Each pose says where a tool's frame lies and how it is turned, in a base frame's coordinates. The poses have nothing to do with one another.
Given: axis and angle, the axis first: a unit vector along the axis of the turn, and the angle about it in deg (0 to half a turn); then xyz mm.
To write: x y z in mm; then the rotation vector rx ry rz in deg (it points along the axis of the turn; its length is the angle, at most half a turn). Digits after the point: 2 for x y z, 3 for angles.
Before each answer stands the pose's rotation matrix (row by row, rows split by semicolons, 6 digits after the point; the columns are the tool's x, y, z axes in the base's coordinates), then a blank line. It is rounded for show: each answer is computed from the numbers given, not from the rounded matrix.
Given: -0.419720 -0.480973 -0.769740 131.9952 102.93 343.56 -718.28
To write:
-0.375037 0.909013 0.181775; -0.235130 -0.282954 0.929866; 0.896695 0.305993 0.319855

102.93 343.56 -718.28 -55.401 -63.486 -101.602
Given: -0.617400 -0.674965 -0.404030 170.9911 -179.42 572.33 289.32
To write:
-0.230001 0.891572 0.390127; 0.765039 -0.082129 0.638725; 0.601510 0.445370 -0.663198

-179.42 572.33 289.32 -105.570 -115.413 -69.086
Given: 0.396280 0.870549 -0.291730 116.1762 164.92 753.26 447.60
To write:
-0.214821 0.758975 0.614662; 0.235353 0.651038 -0.721636; -0.947872 -0.010360 -0.318483

164.92 753.26 447.60 46.038 101.137 -33.892
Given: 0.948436 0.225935 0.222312 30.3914 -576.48 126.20 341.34
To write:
0.986194 -0.083024 0.143274; 0.141914 0.869604 -0.472916; -0.085329 0.486720 0.869381

-576.48 126.20 341.34 28.824 6.866 6.756
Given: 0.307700 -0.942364 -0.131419 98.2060 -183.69 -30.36 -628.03
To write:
-0.034539 -0.201279 -0.978925; -0.461426 0.872071 -0.163028; 0.886506 0.446071 -0.122997

-183.69 -30.36 -628.03 30.218 -92.546 -12.906
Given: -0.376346 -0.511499 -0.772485 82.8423 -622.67 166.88 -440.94
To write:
0.248589 0.934980 -0.253015; -0.597950 0.353632 0.719305; 0.762010 -0.027521 0.646980

-622.67 166.88 -440.94 -31.177 -42.374 -63.994
